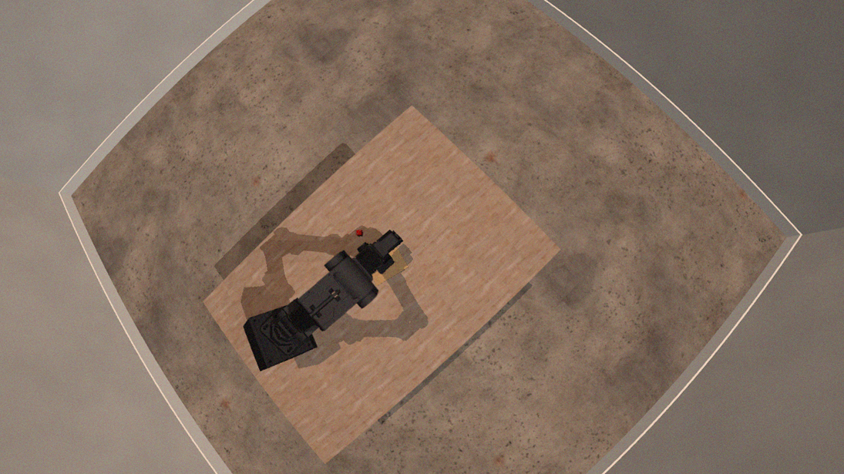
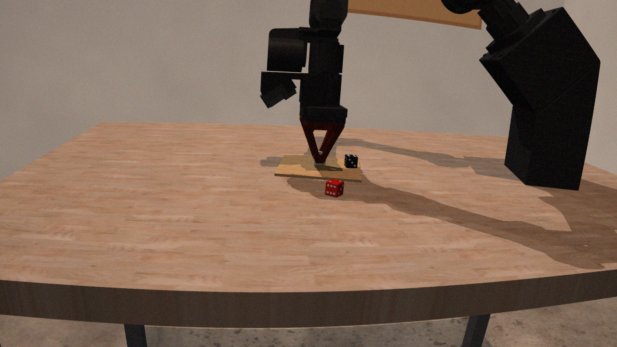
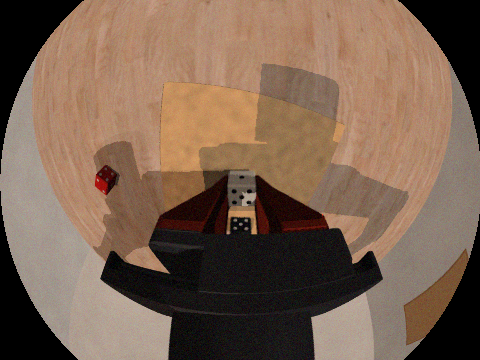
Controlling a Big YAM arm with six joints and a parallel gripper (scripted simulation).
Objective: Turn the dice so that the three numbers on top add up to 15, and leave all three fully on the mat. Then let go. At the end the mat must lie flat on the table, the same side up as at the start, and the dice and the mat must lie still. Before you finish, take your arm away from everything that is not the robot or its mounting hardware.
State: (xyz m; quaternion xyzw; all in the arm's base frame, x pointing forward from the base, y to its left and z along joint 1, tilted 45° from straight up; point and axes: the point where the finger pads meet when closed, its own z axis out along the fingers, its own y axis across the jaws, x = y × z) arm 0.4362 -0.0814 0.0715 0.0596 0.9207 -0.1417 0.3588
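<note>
My gripper is now right at the white die. Round my hand: tan mat 2 cm below; then red die 14 cm to the left, 4 cm ahead, 1 cm below; then black die 6 cm behind, 2 cm to the left, 1 cm below.
</note>
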